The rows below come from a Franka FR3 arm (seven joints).
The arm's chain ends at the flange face. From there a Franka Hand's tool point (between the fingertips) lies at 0.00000 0.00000 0.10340 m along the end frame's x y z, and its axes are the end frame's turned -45 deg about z.
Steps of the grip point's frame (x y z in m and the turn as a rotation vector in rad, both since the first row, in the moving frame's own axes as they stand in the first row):
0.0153 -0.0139 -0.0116 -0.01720 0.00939 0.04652
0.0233 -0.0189 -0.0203 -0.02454 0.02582 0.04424
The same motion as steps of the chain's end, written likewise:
-0.0009 -0.0213 -0.0116 -0.00552 0.01880 0.04652
-0.0006 -0.0298 -0.0202 0.00091 0.03561 0.04424

